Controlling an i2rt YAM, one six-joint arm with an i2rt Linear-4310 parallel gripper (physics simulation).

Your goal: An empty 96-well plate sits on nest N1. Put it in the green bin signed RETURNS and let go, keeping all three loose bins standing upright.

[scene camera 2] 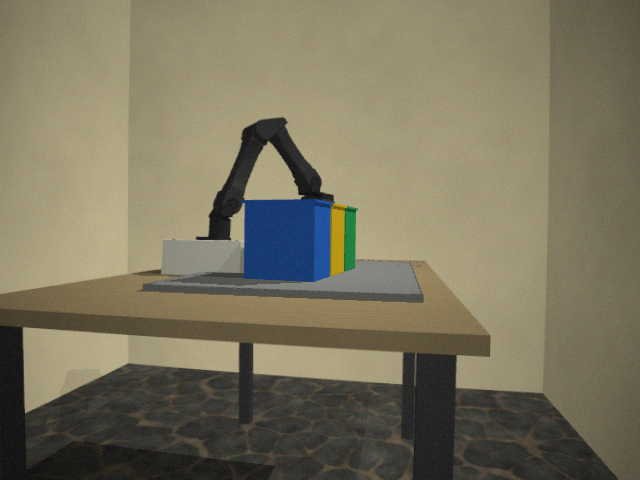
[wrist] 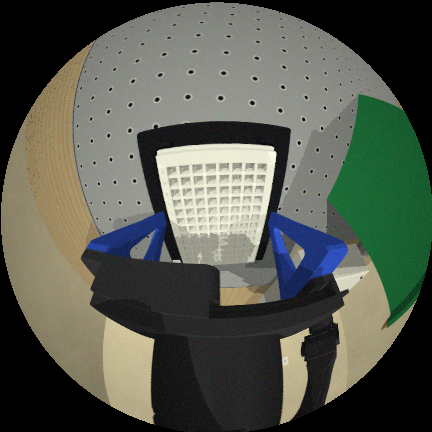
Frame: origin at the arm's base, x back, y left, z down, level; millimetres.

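Where they show: gripper, between the fingertips: (wrist: 216, 217); arm's base, origin of its link: (scene camera 2: 218, 243).
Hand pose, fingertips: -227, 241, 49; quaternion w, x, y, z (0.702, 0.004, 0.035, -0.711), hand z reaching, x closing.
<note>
Each offset is from my fingertips to the centre of the thing, as dx, dy, dz. Level surfaces: height alone.
The white 96-well plate @[+2, -1, +2] (wrist: 218, 195) lies flat in the black frame of nest N1 @[+2, -1, +13] (wrist: 215, 128) in the wrist view. My gripper (wrist: 216, 217) is open above the plate, with one blue finger near each long side; neither visibly grips it. The fingertips are hidden behind the bins in the scene view. The green bin @[-80, -215, -69] (scene camera 2: 350, 240) (wrist: 385, 185) stands upright at the right of the wrist view, beside the nest. The yellow bin @[-53, -345, -69] (scene camera 2: 337, 240) and the blue bin @[-25, -475, -69] (scene camera 2: 279, 240) stand upright in a row with it. The RETURNS sign does not show legibly.
The bins stand on a grey perforated board @[dz +21] (scene camera 2: 385, 281) (wrist: 210, 60) on the wooden table @[dz +34] (scene camera 2: 232, 315) (wrist: 50, 150). A white block (scene camera 2: 199, 256) is under the arm's base, left of the blue bin in the scene view. The green bin's wall rises close to the right finger's side.
</note>
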